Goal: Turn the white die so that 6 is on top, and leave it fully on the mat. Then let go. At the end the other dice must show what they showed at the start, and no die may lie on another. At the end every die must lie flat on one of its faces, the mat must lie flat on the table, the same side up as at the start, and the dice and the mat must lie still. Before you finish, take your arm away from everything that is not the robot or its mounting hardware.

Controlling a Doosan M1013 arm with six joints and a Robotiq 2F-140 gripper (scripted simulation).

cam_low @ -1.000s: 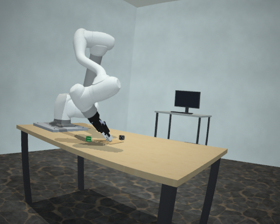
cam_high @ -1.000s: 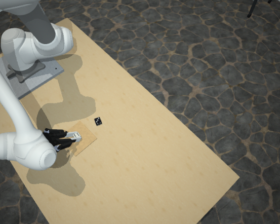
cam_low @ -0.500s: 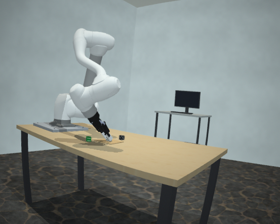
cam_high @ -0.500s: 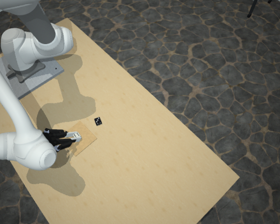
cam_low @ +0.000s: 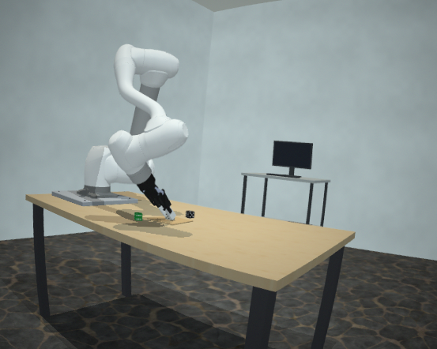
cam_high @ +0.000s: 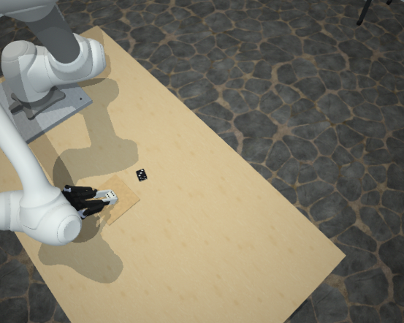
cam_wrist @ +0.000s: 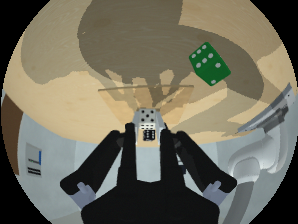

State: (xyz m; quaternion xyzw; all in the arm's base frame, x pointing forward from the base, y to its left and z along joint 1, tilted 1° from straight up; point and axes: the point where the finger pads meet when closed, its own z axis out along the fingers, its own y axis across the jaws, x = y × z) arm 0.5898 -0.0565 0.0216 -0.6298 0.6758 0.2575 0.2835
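The white die lies 20 mm to the left of my hand and 20 mm below it. Also, from my hand: green die 70 mm behind, 100 mm to the right, 20 mm below; then tan mat 20 mm to the left, 40 mm below; then black die 150 mm to the left, 20 mm below.
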